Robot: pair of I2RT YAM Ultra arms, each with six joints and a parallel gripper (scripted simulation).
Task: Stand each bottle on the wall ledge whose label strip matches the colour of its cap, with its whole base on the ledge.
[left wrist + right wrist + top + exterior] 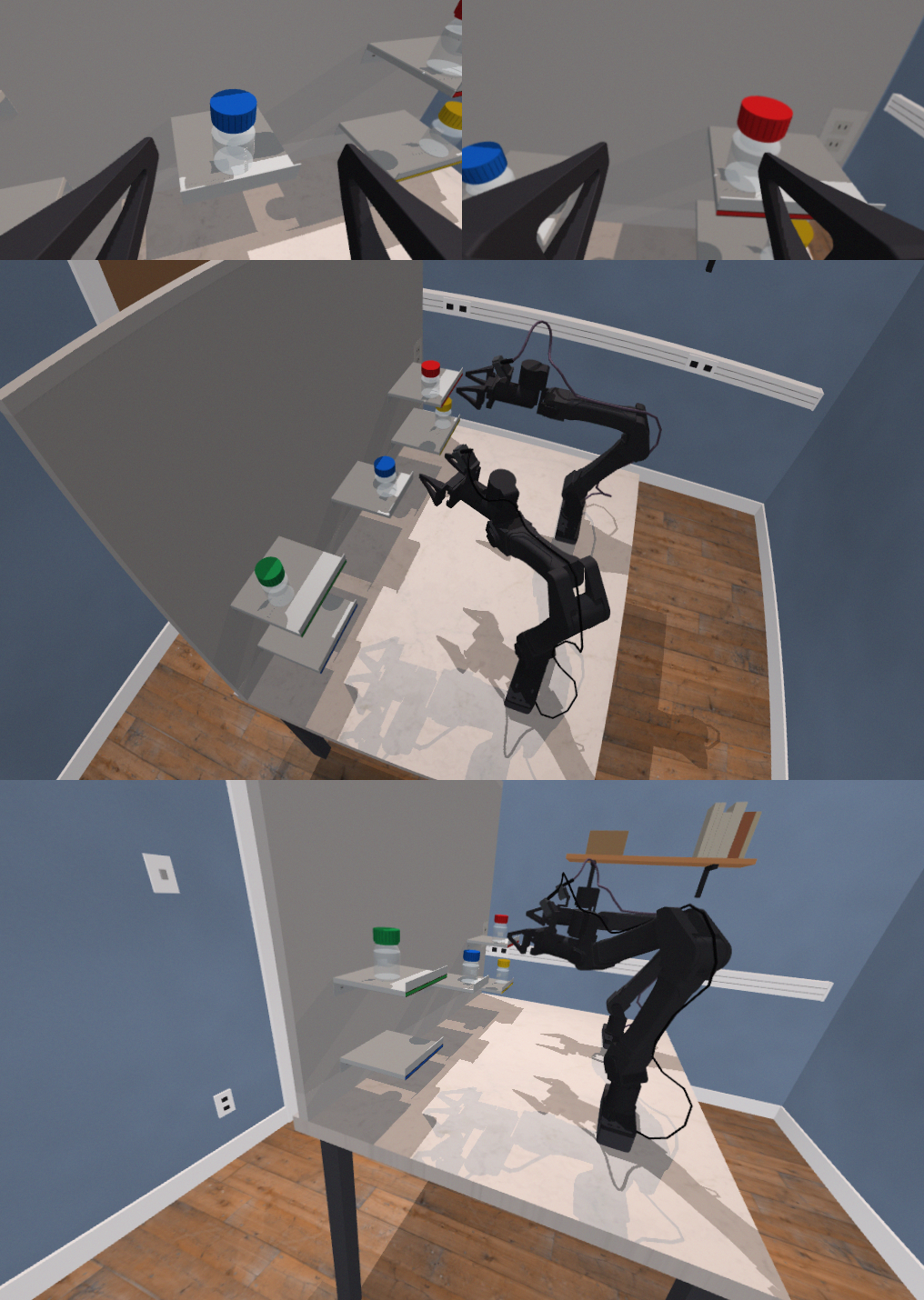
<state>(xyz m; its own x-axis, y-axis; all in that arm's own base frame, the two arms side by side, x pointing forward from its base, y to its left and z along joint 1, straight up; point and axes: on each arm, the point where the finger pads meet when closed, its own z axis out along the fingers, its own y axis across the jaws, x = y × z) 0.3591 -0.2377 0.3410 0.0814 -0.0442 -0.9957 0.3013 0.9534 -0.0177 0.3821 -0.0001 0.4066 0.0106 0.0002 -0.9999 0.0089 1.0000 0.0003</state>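
My left hand is 15 cm short of the blue-capped bottle, 4 cm to the left of it and 13 cm above it. From my left hand the other things lie so: green-capped bottle 19 cm ahead, 40 cm to the left, 3 cm below; grey wall panel 30 cm ahead, 3 cm to the right, 7 cm above; red-capped bottle 16 cm ahead, 38 cm to the right, 3 cm below.
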